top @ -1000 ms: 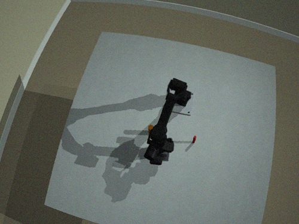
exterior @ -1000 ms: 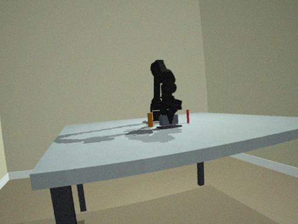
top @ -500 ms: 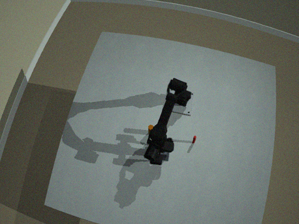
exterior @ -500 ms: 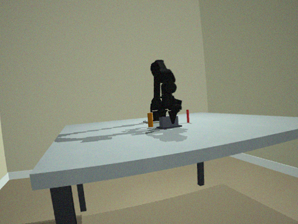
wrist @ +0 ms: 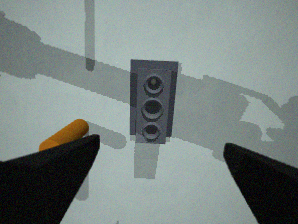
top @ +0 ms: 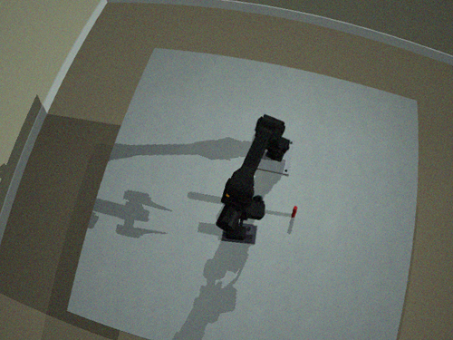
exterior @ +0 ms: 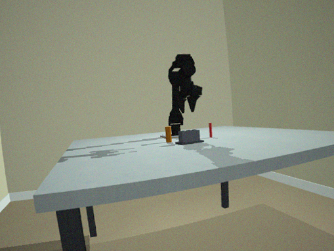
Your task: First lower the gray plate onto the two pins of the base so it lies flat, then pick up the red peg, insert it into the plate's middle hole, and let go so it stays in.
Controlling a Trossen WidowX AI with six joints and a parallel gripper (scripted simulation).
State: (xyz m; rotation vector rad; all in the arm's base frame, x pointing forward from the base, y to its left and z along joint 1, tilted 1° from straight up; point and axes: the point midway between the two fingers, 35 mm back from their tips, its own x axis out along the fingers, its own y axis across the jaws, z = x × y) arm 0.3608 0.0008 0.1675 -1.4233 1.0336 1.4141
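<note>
The red peg is 160 mm to the left of my gripper tip, 150 mm behind it and 100 mm below it. Also, from my gripper tip: orange cylinder 110 mm behind, 100 mm below, 90 mm to the right; then dark flat base 140 mm below, 10 mm behind; then gray plate 100 mm below, 10 mm behind.
</note>
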